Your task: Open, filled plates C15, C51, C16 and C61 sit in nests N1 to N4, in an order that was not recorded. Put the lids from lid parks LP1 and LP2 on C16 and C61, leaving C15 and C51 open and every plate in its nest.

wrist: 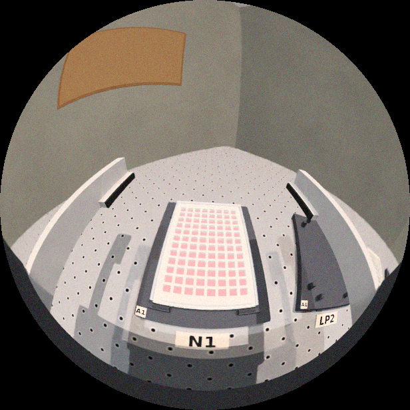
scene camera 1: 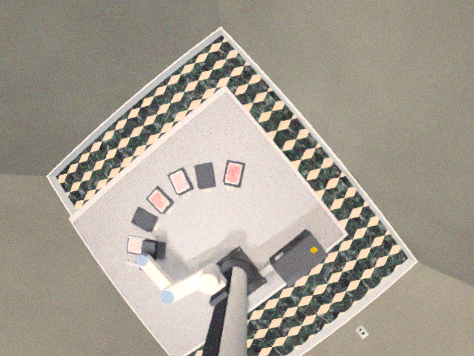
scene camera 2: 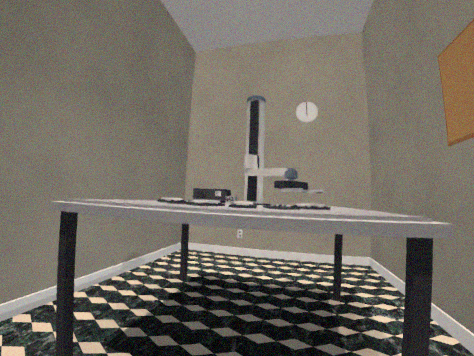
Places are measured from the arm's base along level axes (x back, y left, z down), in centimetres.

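Pixels of known places: gripper, fingertip midpoint: (scene camera 1: 127,249) (scene camera 2: 313,190); arm's base, origin of the base link: (scene camera 1: 235,276).
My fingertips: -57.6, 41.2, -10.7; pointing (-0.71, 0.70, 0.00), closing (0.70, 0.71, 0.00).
Observation:
For each thing: its top centre in the pictures, then the offset to it from my fingertips, as dx, dy, dz. "spot": a spot on its surface instead.
- nest N1, surface spot: (scene camera 1: 135,244) spot: -0.2, -1.9, +6.5
- Lid park LP2, middle of its top: (scene camera 2: 280,204) (scene camera 1: 143,220) -9.5, -16.1, +7.4
- plate, middle of its top: (scene camera 1: 179,181) -13.7, -51.9, +6.6
- dark holder, middle of its top: (scene camera 1: 204,175) -6.4, -67.3, +7.4
- dark box, surface spot: (scene camera 1: 299,257) spot: +67.6, -82.0, -2.1
The plate in nest N1 (scene camera 1: 135,244) (wrist: 207,250) sits level and wears a clear lid, its pink wells showing pale. My gripper (scene camera 1: 134,248) (wrist: 212,167) is open and empty above it, one finger out to each side. In scene camera 2 the gripper (scene camera 2: 306,190) hangs over the table. Lid park LP2 (scene camera 1: 144,219) (wrist: 322,270) is a bare dark holder. In scene camera 1, another plate (scene camera 1: 180,181) looks equally pale, as if lidded. Two plates (scene camera 1: 160,200) (scene camera 1: 234,173) show stronger red and look open. Another dark holder (scene camera 1: 205,175) is bare. Plate names are not readable.
The holders stand in an arc on the pale table (scene camera 1: 225,115) (scene camera 2: 250,214). A dark box (scene camera 1: 299,257) (scene camera 2: 207,194) with a yellow mark on top stands beside the arm's base. The arm's column (scene camera 2: 254,135) rises behind the holders.

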